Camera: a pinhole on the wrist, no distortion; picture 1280 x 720 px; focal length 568.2 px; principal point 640.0 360.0 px. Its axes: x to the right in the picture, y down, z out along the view. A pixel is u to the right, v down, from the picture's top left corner.
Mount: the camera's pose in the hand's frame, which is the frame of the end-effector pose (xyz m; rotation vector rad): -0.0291 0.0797 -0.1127 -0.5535 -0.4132 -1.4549
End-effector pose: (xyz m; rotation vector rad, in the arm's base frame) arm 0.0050 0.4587 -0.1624 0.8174 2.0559 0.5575
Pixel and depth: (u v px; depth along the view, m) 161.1 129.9 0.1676
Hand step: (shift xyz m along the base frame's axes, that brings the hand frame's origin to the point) 0.1008 0.1254 0.2655
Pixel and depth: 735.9 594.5 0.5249
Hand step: 0.2932 0.4168 -0.1080
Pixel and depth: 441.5 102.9 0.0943
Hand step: 0.0434 0.0569 0.1668
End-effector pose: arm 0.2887 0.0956 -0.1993 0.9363 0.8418 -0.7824
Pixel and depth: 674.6 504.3 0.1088
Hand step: 0.1149 0.0732 0.0359
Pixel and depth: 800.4 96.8 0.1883
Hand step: 0.0990 0.0032 0.1644
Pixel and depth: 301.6 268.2 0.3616
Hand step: 0.3750 0.1384 0.2565
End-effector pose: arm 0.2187 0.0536 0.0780 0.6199 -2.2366 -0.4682
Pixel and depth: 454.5 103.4 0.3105
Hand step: -0.0741 0.3775 0.0205
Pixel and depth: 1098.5 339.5 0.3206
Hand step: -0.2405 0.0861 -0.1630
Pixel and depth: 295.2 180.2 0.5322
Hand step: -0.1837 0.6542 0.1228
